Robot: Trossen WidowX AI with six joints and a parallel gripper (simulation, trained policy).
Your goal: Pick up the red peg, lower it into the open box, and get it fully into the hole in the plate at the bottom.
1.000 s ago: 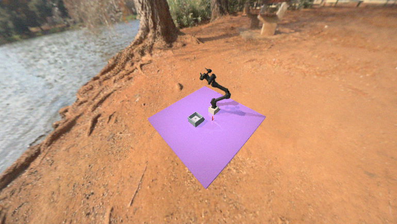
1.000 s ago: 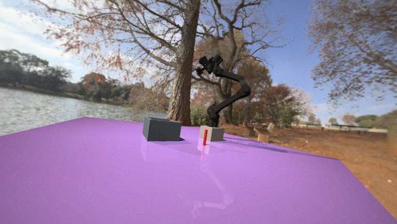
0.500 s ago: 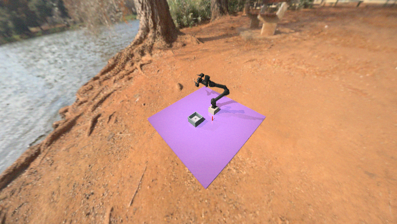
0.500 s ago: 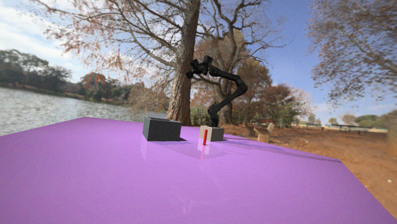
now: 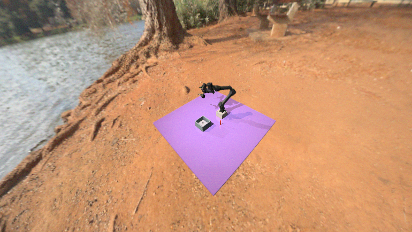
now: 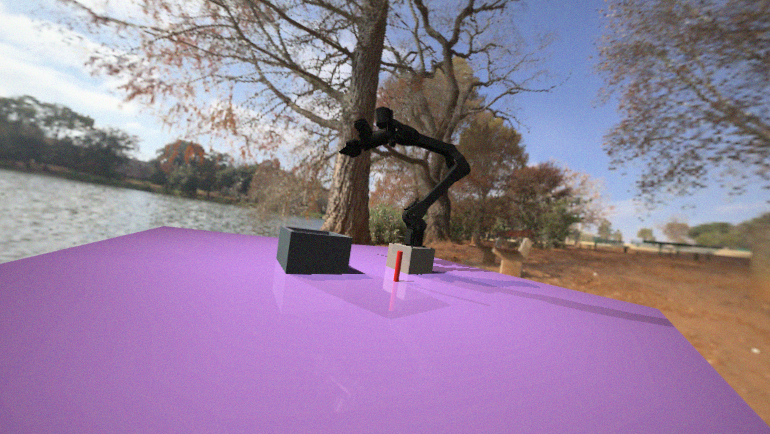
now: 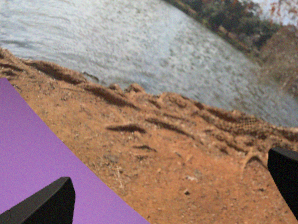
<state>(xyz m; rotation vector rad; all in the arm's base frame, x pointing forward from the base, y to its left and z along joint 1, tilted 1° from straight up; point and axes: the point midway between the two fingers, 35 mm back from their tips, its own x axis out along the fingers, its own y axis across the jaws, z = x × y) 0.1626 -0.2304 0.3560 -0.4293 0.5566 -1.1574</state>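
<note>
The red peg lies 390 mm below my gripper tip and 360 mm to the left of it. Round my gripper tip: dark box: 400 mm below, 180 mm to the left, 160 mm ahead.
</note>
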